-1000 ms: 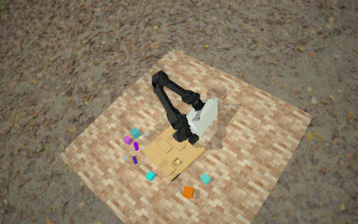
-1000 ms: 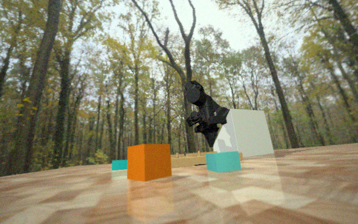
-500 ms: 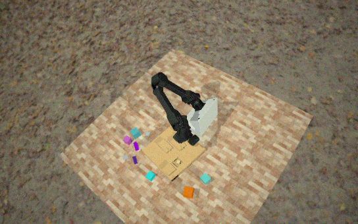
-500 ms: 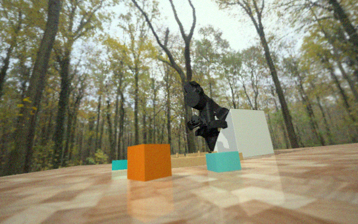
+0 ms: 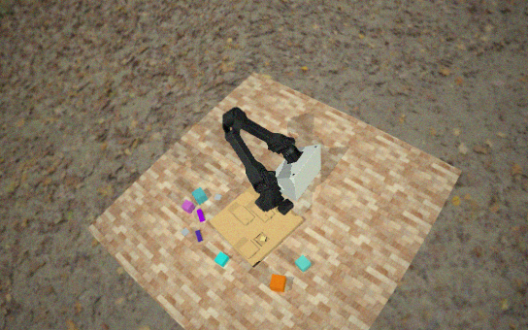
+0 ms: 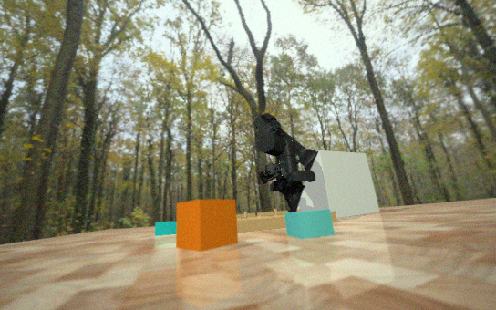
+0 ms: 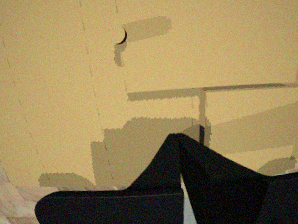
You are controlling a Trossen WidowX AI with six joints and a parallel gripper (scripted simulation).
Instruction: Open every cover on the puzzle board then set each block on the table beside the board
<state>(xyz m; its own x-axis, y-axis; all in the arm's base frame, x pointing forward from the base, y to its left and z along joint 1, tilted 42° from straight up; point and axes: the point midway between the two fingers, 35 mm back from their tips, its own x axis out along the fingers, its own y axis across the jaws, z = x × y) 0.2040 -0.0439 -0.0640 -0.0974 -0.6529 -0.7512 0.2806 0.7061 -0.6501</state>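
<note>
Right now my gripper tip is 110 mm short of the tan puzzle board and 30 mm to the left of it. From my gripper tip the other things lie so: orange cube 300 mm ahead, 180 mm to the left; then teal block 180 mm ahead, 230 mm to the left, 10 mm below; then purple block 190 mm ahead, 290 mm to the right, 20 mm below.
</note>
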